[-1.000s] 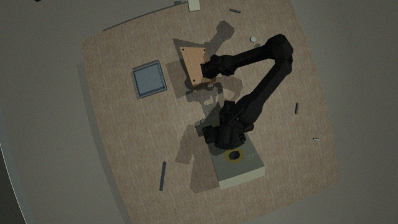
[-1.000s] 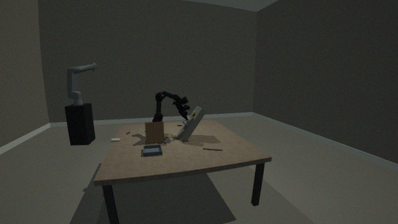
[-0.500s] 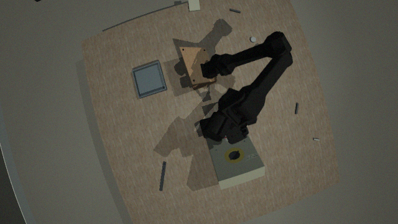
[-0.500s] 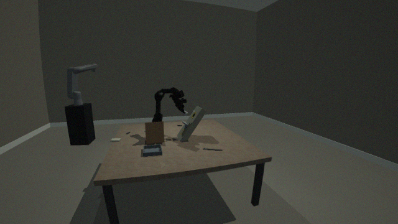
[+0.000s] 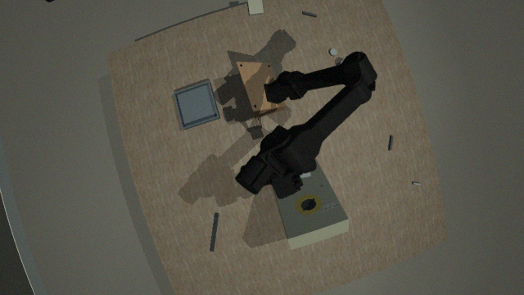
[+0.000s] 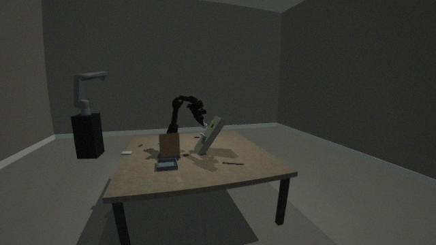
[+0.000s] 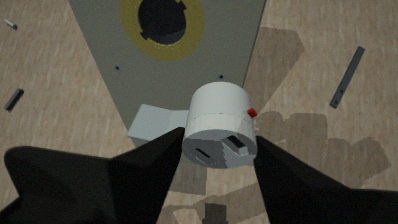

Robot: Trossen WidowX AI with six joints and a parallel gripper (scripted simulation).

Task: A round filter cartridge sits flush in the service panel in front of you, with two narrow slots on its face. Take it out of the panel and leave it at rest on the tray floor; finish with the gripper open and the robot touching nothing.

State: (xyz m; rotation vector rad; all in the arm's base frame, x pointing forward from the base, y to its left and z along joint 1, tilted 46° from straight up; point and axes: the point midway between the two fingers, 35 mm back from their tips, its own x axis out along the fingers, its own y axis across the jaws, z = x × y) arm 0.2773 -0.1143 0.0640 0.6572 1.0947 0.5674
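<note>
The grey tray lies 310 mm behind my gripper tip, 260 mm to the right of it and 250 mm below it. From my gripper tip the other things lie so: sloped service panel: 110 mm below, 70 mm to the left, 60 mm ahead; round grey filter cartridge: right at my gripper tip.
</note>
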